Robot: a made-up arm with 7 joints. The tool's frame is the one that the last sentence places. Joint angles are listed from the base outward.
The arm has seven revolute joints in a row. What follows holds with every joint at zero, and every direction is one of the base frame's. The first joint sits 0.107 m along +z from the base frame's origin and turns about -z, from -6.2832 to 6.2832 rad. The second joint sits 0.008 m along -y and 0.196 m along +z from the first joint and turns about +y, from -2.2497 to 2.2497 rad. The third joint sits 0.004 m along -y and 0.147 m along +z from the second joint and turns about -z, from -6.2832 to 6.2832 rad. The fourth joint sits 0.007 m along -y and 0.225 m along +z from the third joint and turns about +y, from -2.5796 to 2.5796 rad. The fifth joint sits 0.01 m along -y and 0.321 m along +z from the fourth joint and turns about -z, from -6.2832 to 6.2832 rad. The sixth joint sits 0.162 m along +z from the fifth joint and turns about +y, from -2.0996 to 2.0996 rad. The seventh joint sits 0.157 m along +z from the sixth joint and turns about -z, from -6.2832 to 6.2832 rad. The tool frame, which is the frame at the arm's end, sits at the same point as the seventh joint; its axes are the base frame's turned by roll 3.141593, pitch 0 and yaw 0 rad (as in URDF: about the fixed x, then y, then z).
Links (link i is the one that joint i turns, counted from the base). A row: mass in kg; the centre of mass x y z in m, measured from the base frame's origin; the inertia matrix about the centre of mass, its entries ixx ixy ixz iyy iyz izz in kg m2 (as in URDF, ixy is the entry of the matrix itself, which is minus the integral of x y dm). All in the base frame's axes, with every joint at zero. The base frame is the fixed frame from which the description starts. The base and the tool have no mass.
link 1: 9.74; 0.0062 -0.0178 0.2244; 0.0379 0 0 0.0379 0.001 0.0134
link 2: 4.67; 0.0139 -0.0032 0.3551; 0.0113 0 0 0.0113 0.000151 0.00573
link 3: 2.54; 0.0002 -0.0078 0.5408; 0.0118 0 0 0.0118 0.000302 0.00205
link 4: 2.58; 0.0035 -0.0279 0.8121; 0.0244 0 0 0.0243 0.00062 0.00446
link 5: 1.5; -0.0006 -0.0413 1.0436; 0.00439 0 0 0.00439 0 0.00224
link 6: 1.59; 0.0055 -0.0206 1.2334; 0.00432 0 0 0.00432 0 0.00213
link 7: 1.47; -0.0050 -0.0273 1.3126; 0.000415 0 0 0.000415 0 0.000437
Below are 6 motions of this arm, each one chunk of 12 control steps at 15 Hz.
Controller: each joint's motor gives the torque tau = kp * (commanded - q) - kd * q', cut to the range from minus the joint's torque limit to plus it. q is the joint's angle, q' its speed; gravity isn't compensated. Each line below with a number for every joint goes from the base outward.
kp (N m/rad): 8.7 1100 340 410 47 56 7.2
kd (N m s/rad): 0.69 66 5.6 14 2.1 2.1 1.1
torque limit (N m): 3.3 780 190 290 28 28 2.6
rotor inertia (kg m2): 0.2 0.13 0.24 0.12 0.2 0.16 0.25
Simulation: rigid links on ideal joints. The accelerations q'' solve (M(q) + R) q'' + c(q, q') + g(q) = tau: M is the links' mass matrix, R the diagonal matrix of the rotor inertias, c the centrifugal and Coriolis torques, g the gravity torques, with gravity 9.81 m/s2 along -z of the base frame. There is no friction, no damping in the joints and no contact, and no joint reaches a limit. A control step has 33 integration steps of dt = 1/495 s. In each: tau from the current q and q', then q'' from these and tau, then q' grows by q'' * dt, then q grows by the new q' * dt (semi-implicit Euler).
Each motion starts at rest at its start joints. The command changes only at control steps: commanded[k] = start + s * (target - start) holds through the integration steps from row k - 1 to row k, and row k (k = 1, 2, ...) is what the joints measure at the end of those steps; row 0 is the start. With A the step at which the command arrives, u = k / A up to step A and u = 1 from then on. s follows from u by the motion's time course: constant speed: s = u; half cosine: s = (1 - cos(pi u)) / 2; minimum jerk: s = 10 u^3 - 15 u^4 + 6 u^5; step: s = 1 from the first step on.
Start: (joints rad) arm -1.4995 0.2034 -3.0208 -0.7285 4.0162 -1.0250 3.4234
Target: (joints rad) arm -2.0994 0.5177 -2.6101 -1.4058 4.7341 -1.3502 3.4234
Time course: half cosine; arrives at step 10
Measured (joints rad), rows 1 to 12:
1: -1.5062 0.2095 -3.0105 -0.7540 4.0214 -1.0465 3.4237
2: -1.5276 0.2310 -2.9756 -0.8093 4.0541 -1.0830 3.4242
3: -1.5598 0.2658 -2.9241 -0.8899 4.1276 -1.1132 3.4247
4: -1.5989 0.3128 -2.8643 -0.9928 4.2394 -1.1379 3.4248
5: -1.6433 0.3693 -2.8001 -1.1114 4.3776 -1.1649 3.4242
6: -1.6891 0.4292 -2.7397 -1.2336 4.5274 -1.1990 3.4226
7: -1.7332 0.4840 -2.6893 -1.3438 4.6714 -1.2410 3.4199
8: -1.7737 0.5263 -2.6510 -1.4277 4.7892 -1.2867 3.4164
9: -1.8083 0.5527 -2.6272 -1.4765 4.8627 -1.3255 3.4125
10: -1.8335 0.5632 -2.6211 -1.4887 4.8840 -1.3450 3.4090
11: -1.8557 0.5620 -2.6230 -1.4755 4.8589 -1.3430 3.4064
12: -1.8842 0.5562 -2.6199 -1.4582 4.8097 -1.3323 3.4051

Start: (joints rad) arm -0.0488 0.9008 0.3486 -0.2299 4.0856 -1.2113 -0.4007
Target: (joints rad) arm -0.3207 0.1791 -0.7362 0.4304 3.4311 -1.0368 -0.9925
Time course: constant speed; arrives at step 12
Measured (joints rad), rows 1 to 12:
1: -0.0677 0.8737 0.2381 -0.1684 4.0718 -1.2193 -0.4033
2: -0.0754 0.8385 0.1293 -0.0802 4.0008 -1.2335 -0.4136
3: -0.0694 0.7963 0.0459 -0.0013 3.8920 -1.2365 -0.4344
4: -0.0564 0.7428 -0.0462 0.0592 3.7987 -1.2264 -0.4661
5: -0.0432 0.6798 -0.1321 0.1063 3.7464 -1.2074 -0.5079
6: -0.0302 0.6113 -0.2177 0.1473 3.7249 -1.1843 -0.5576
7: -0.0140 0.5423 -0.3059 0.1906 3.7061 -1.1618 -0.6128
8: 0.0077 0.4764 -0.3943 0.2406 3.6701 -1.1441 -0.6714
9: 0.0346 0.4143 -0.4827 0.2969 3.6159 -1.1321 -0.7313
10: 0.0633 0.3544 -0.5707 0.3559 3.5542 -1.1232 -0.7909
11: 0.0900 0.2945 -0.6590 0.4142 3.4957 -1.1133 -0.8490
12: 0.1128 0.2330 -0.7483 0.4700 3.4435 -1.0994 -0.9050

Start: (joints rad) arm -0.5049 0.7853 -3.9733 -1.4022 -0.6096 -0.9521 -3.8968
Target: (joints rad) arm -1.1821 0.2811 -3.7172 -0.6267 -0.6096 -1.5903 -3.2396
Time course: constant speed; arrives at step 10
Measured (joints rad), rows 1 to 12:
1: -0.5453 0.7721 -3.9077 -1.3743 -0.5964 -0.9943 -3.8933
2: -0.5956 0.7469 -3.8347 -1.3221 -0.5521 -1.0649 -3.8812
3: -0.6147 0.7064 -3.8260 -1.2517 -0.5021 -1.1380 -3.8572
4: -0.6295 0.6511 -3.8290 -1.1581 -0.4933 -1.2091 -3.8195
5: -0.6520 0.5917 -3.8121 -1.0612 -0.5283 -1.2701 -3.7681
6: -0.6745 0.5360 -3.7897 -0.9791 -0.5697 -1.3282 -3.7046
7: -0.6997 0.4846 -3.7658 -0.9063 -0.5867 -1.3964 -3.6318
8: -0.7317 0.4350 -3.7398 -0.8342 -0.5763 -1.4724 -3.5531
9: -0.7701 0.3854 -3.7152 -0.7593 -0.5554 -1.5460 -3.4714
10: -0.8153 0.3344 -3.6923 -0.6808 -0.5428 -1.6128 -3.3893
11: -0.8455 0.2989 -3.7161 -0.6364 -0.5595 -1.6439 -3.3122
12: -0.8957 0.2867 -3.7238 -0.6361 -0.5994 -1.6411 -3.2466

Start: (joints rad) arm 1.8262 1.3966 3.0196 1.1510 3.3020 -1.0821 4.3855
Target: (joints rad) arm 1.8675 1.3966 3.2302 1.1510 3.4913 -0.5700 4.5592
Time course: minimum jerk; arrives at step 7
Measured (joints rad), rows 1 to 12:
1: 1.8281 1.4134 3.0216 1.1572 3.3010 -1.0975 4.3861
2: 1.8421 1.4266 3.0415 1.1452 3.3026 -1.0952 4.3893
3: 1.8767 1.4331 3.0972 1.1375 3.3232 -1.0016 4.3974
4: 1.9220 1.4324 3.1728 1.1400 3.3788 -0.8310 4.4127
5: 1.9536 1.4298 3.2320 1.1427 3.4583 -0.6611 4.4361
6: 1.9574 1.4315 3.2533 1.1360 3.5231 -0.5602 4.4660
7: 1.9427 1.4359 3.2461 1.1256 3.5436 -0.5388 4.4986
8: 1.9282 1.4385 3.2383 1.1231 3.5258 -0.5597 4.5297
9: 1.9199 1.4372 3.2407 1.1295 3.4984 -0.5843 4.5563
10: 1.9110 1.4340 3.2432 1.1380 3.4846 -0.5980 4.5768
11: 1.8983 1.4313 3.2410 1.1426 3.4864 -0.6007 4.5907
12: 1.8847 1.4304 3.2393 1.1424 3.4939 -0.5967 4.5981

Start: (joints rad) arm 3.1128 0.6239 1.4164 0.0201 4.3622 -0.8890 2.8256
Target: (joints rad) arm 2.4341 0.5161 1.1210 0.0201 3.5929 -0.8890 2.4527
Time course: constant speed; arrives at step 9
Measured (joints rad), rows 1 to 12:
1: 3.1048 0.6291 1.3756 0.0226 4.3310 -0.9022 2.8231
2: 3.0847 0.6323 1.3347 0.0343 4.2361 -0.9136 2.8148
3: 3.0646 0.6267 1.3027 0.0409 4.1036 -0.9143 2.7989
4: 3.0444 0.6148 1.2691 0.0426 3.9805 -0.9142 2.7746
5: 3.0204 0.6011 1.2369 0.0432 3.8877 -0.9186 2.7421
6: 2.9900 0.5872 1.2048 0.0436 3.8168 -0.9251 2.7025
7: 2.9516 0.5737 1.1724 0.0442 3.7489 -0.9301 2.6572
8: 2.9045 0.5608 1.1398 0.0452 3.6718 -0.9328 2.6082
9: 2.8486 0.5488 1.1068 0.0467 3.5849 -0.9345 2.5570
10: 2.7850 0.5454 1.1136 0.0473 3.5247 -0.9362 2.5077
11: 2.7145 0.5459 1.1154 0.0472 3.5188 -0.9362 2.4653
12: 2.6384 0.5471 1.1122 0.0471 3.5432 -0.9342 2.4326

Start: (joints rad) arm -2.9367 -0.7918 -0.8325 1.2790 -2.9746 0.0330 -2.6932
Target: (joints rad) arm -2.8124 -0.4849 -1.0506 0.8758 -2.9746 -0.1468 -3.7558
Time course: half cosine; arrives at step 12
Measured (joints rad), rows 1 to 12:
1: -2.9425 -0.7962 -0.8483 1.2955 -2.9740 0.0250 -2.6942
2: -2.9431 -0.7884 -0.8945 1.2952 -2.9722 -0.0042 -2.6992
3: -2.9301 -0.7728 -0.9384 1.2673 -2.9710 -0.0344 -2.7140
4: -2.9165 -0.7480 -0.9608 1.2227 -2.9719 -0.0507 -2.7449
5: -2.9089 -0.7130 -0.9671 1.1692 -2.9741 -0.0611 -2.7978
6: -2.9049 -0.6718 -0.9755 1.1123 -2.9755 -0.0770 -2.8762
7: -2.9004 -0.6300 -0.9980 1.0582 -2.9758 -0.1005 -2.9804
8: -2.8936 -0.5921 -1.0310 1.0112 -2.9759 -0.1269 -3.1070
9: -2.8865 -0.5597 -1.0597 0.9723 -2.9771 -0.1512 -3.2491
10: -2.8817 -0.5329 -1.0738 0.9409 -2.9792 -0.1692 -3.3978
11: -2.8783 -0.5125 -1.0742 0.9182 -2.9805 -0.1787 -3.5426
12: -2.8731 -0.5009 -1.0688 0.9079 -2.9799 -0.1794 -3.6726

